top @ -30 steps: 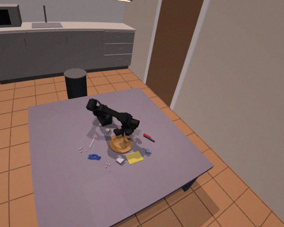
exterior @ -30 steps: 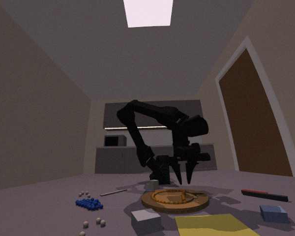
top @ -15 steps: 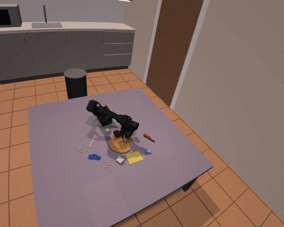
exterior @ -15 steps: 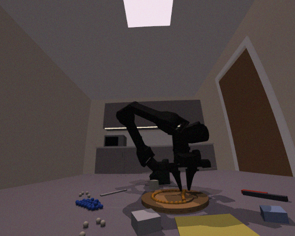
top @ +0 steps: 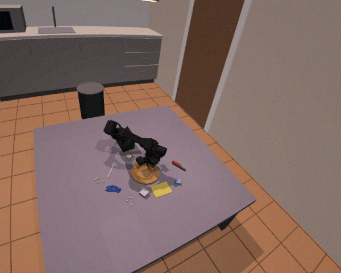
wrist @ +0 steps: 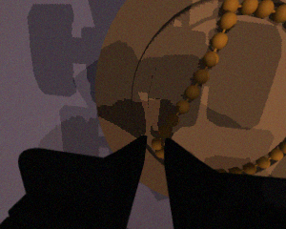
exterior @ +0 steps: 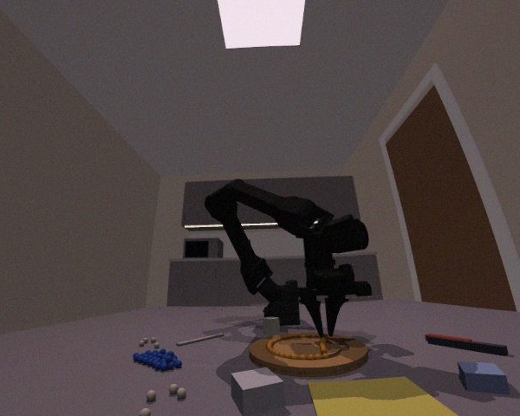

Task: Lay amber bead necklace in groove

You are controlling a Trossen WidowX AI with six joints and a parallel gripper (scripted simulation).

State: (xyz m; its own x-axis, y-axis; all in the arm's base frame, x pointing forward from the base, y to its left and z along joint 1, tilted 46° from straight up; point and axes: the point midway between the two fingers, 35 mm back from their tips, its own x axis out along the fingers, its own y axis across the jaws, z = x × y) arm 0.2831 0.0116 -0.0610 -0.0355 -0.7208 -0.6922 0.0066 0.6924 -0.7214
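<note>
Now: gripper tip 5 cm to the left of the round wooden bead board, 4 cm short of it and 1 cm above it. Round my gripper tip: grey block (18 cm ahead, 14 cm to the right); red-and-black tool (20 cm to the left, 9 cm ahead, 1 cm below); yellow pad (21 cm ahead, 3 cm to the right, 1 cm below).
</note>
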